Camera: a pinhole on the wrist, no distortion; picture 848 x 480 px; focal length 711.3 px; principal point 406.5 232.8 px. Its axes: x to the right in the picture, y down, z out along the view. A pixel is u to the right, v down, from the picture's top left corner.
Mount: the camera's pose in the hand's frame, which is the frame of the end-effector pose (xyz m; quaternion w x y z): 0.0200 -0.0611 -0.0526 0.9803 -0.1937 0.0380 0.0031
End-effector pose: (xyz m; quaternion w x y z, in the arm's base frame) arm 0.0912 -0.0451 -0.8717 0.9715 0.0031 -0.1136 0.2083
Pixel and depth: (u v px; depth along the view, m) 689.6 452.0 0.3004
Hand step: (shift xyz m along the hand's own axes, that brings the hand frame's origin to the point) 0.1593 0.1376 0.1802
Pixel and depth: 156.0 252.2 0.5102
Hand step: -0.1220 0.1472 0.4262
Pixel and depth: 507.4 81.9 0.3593
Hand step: 0.0987 0.0045 0.3038
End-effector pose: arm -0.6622 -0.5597 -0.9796 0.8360 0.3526 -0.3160 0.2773
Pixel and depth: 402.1 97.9 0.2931
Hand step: 0.0408 -0.0011 0.2389
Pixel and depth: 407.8 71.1 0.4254
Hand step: 0.0540 0.0111 0.3763
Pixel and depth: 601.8 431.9 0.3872
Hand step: 0.1521 0.1854 0.2552
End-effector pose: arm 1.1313 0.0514 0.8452 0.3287 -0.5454 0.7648 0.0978
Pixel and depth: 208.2 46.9 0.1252
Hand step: -0.0049 -0.0435 0.0779
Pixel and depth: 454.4 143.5 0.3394
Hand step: 0.0686 0.0283 0.2748
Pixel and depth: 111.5 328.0 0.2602
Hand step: -0.0693 0.0709 0.1823
